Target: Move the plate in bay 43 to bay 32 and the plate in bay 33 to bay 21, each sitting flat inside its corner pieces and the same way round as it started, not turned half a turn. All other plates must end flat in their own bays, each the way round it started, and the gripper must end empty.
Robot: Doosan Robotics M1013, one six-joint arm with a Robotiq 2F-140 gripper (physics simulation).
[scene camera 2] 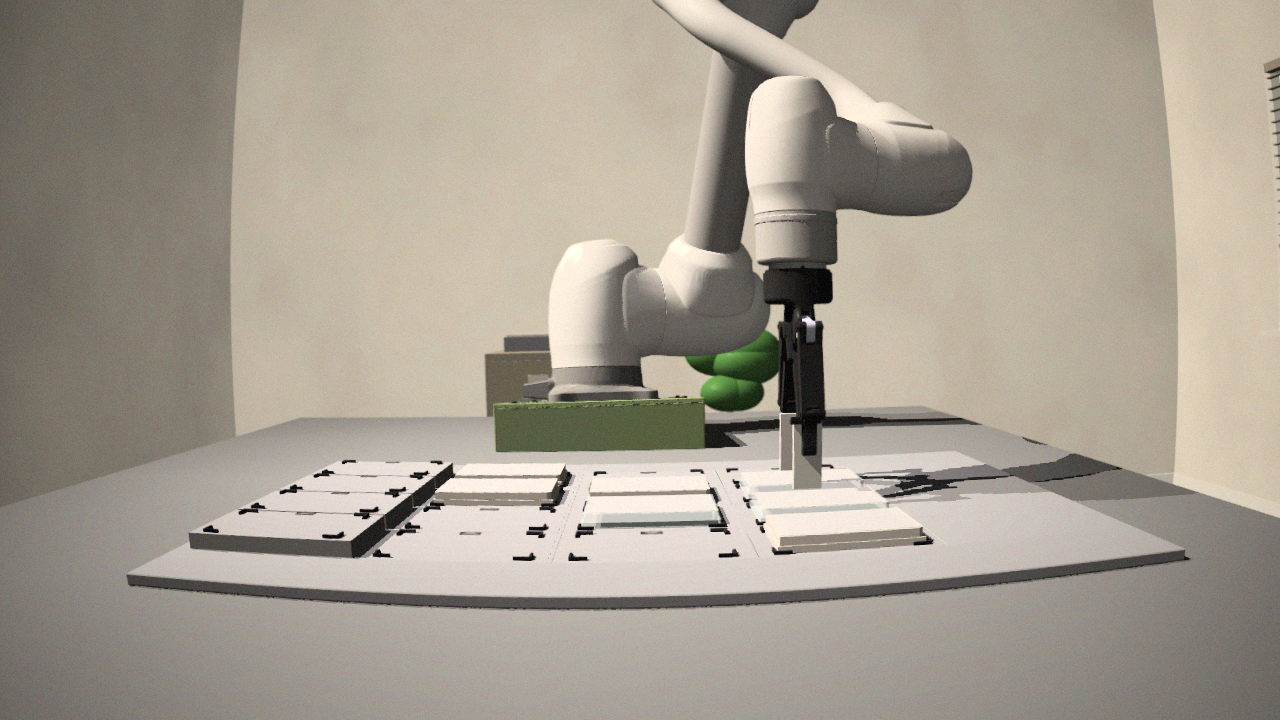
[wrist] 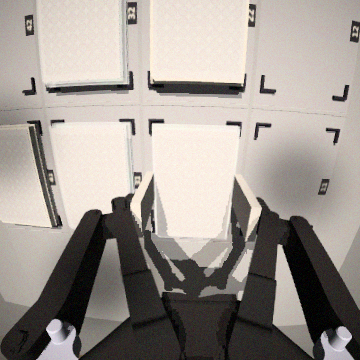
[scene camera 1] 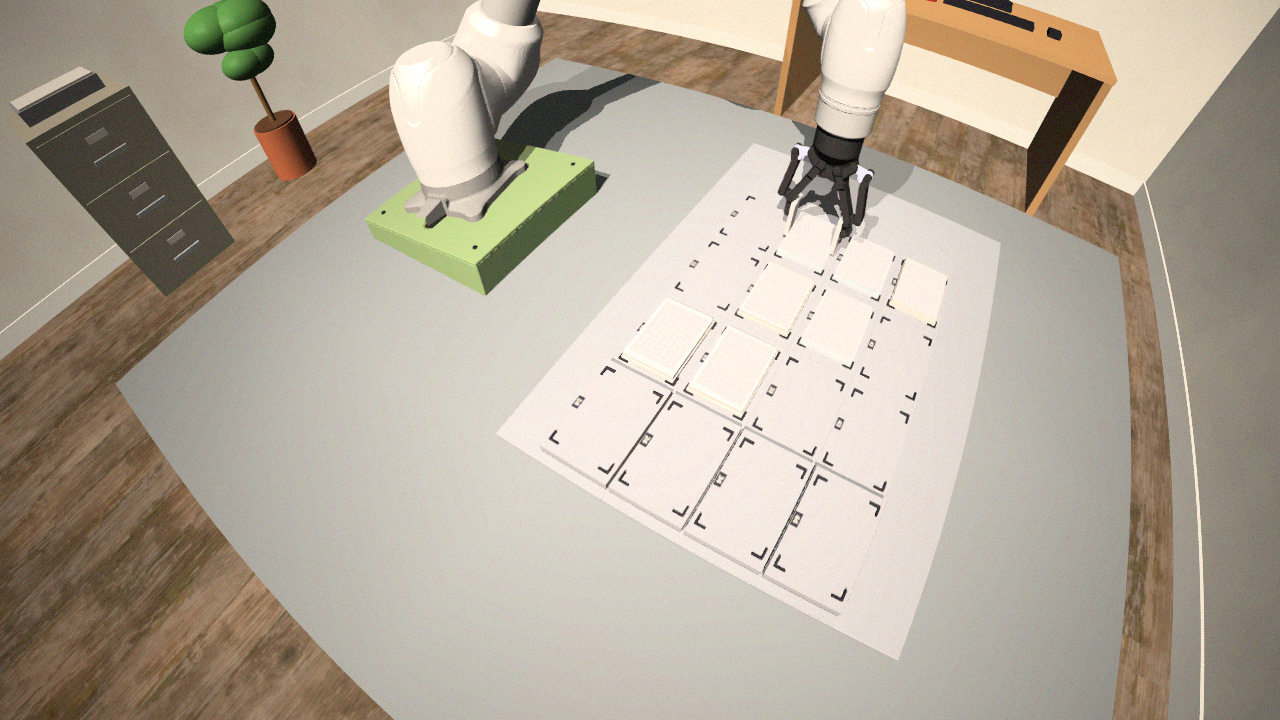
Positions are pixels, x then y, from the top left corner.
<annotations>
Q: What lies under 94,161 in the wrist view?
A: A clear plate.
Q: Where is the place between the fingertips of my gripper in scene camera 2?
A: At 799,480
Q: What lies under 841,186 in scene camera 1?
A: My gripper.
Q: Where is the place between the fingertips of my gripper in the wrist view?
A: At 192,185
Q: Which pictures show the clear plate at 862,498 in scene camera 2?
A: Scene camera 2, the wrist view and scene camera 1: all of them.
</annotations>
